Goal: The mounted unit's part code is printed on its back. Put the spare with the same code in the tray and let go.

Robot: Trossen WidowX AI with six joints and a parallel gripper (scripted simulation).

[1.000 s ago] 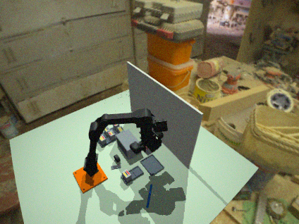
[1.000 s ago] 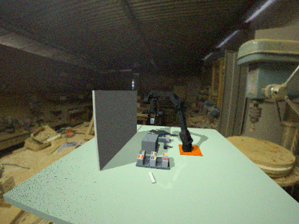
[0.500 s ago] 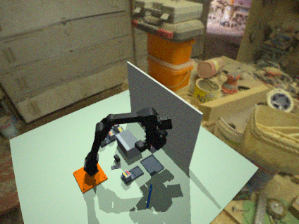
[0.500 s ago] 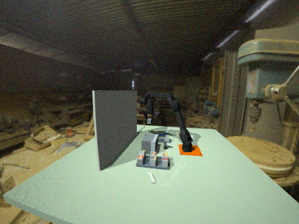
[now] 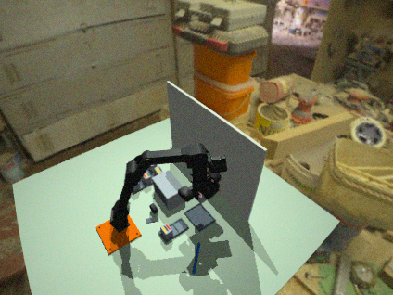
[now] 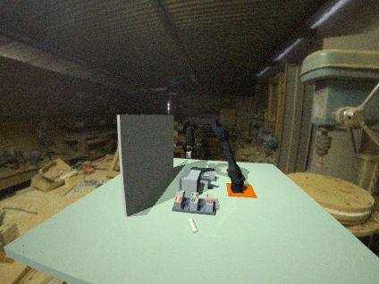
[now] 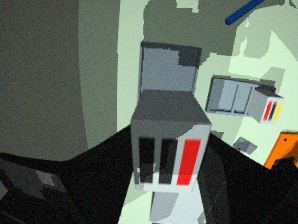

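My gripper tip is 15 cm above the grey tray. Also, from my gripper tip: blue pen: 16 cm behind, 13 cm to the right, 15 cm below; grey spare: 2 cm above; tall grey panel: 21 cm ahead, 16 cm to the left, 7 cm above.
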